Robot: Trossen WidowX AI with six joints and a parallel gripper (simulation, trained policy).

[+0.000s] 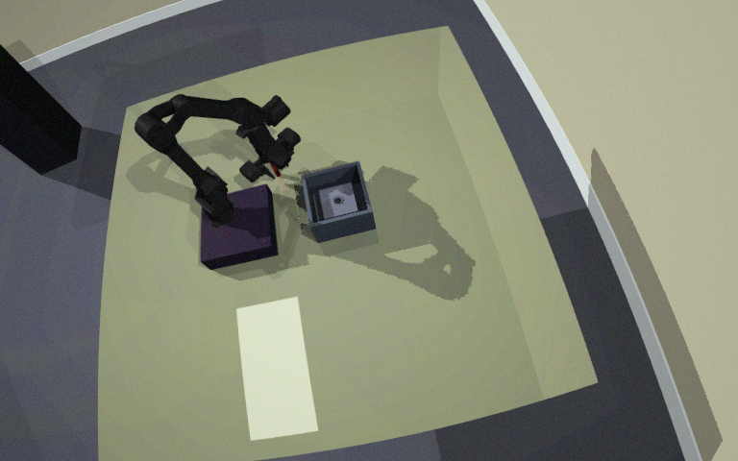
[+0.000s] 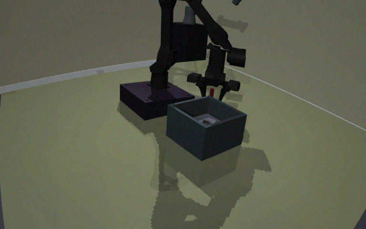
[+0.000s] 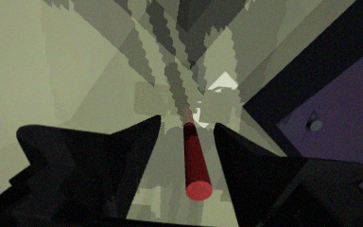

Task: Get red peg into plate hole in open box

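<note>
Right now the plate is 140 mm ahead of my gripper tip, 170 mm to the right of it and 20 mm above it. Round my gripper tip: grey-blue box (140 mm ahead, 170 mm to the right); red peg (10 mm behind, 10 mm to the left, 20 mm above).
</note>
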